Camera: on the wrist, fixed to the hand. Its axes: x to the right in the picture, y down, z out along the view.
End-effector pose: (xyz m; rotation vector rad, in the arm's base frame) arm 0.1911 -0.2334 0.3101 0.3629 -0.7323 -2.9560
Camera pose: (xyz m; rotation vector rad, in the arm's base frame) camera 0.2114 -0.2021 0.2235 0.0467 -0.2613 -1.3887
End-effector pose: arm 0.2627 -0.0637 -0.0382 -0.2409 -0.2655 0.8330
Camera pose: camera 0.3274 -0.1188 -0.0790 -0.8751 0.1481 2.3307
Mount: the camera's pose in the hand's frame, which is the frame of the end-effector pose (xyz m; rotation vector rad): -0.0055 -0.0679 -0.0652 -0.2829 0.2749 1.6149
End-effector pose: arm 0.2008 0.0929 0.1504 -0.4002 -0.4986 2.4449
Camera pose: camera 0.2646 0.1569 0.1234 0.9561 0.2404 -1.9659
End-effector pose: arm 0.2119 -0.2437 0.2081 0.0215 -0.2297 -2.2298
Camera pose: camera 0.1688 -0.2086 0.1319 -0.0115 0.1981 -0.6149
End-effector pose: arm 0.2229 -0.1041 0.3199 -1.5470 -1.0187 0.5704
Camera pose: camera 0.2528 -0.1447 0.3996 -2.4198 0.6191 1.2305
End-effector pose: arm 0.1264 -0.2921 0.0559 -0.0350 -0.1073 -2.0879
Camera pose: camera 0.0715 -0.2598 -0.0136 0.0018 0.3046 -0.4654
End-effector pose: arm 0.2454 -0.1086 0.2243 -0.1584 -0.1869 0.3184
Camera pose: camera 0.2738 -0.1822 0.1726 -0.6209 0.2220 1.8677
